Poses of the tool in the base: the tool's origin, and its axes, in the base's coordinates. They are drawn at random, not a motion.
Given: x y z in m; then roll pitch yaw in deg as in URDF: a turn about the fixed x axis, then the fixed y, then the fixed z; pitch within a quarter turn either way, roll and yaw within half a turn.
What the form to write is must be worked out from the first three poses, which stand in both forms.
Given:
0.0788, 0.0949, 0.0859, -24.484, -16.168, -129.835
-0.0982, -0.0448, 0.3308, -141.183, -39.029, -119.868
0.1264, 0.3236, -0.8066, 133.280, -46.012, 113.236
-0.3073, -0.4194, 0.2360, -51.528, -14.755, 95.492
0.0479, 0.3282, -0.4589, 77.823, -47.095, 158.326
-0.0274, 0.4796, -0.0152, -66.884, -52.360, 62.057
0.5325, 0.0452, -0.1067, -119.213, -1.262, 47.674
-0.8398, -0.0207, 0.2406, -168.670, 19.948, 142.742
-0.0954, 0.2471, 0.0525, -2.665, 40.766, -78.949
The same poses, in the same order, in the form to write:
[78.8, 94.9, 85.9], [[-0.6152, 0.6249, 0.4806], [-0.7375, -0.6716, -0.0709], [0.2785, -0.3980, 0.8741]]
[-98.2, -44.8, 330.8], [[-0.3869, -0.8722, 0.2992], [-0.6736, 0.0457, -0.7376], [0.6297, -0.4869, -0.6053]]
[126.4, 323.6, -806.6], [[-0.2740, 0.8366, 0.4744], [0.6382, -0.2108, 0.7405], [0.7195, 0.5056, -0.4761]]
[-307.3, -419.4, 236.0], [[-0.0926, -0.6384, -0.7642], [0.9626, 0.1389, -0.2327], [0.2547, -0.7571, 0.6016]]
[47.9, 328.2, -458.9], [[-0.6327, 0.5875, 0.5046], [0.2514, -0.4605, 0.8513], [0.7325, 0.6655, 0.1436]]
[-27.4, 479.6, -15.2], [[0.2862, -0.0056, -0.9582], [0.5395, 0.8273, 0.1563], [0.7919, -0.5617, 0.2398]]
[532.5, 45.2, -106.7], [[0.6732, 0.3738, -0.6381], [0.7391, -0.3144, 0.5957], [0.0220, -0.8726, -0.4879]]
[-839.8, -20.7, 240.6], [[-0.7482, 0.6470, 0.1473], [0.5691, 0.7398, -0.3589], [-0.3412, -0.1847, -0.9217]]
[-95.4, 247.1, 52.5], [[0.1452, 0.9746, 0.1707], [-0.7433, 0.2213, -0.6313], [-0.6530, -0.0352, 0.7566]]

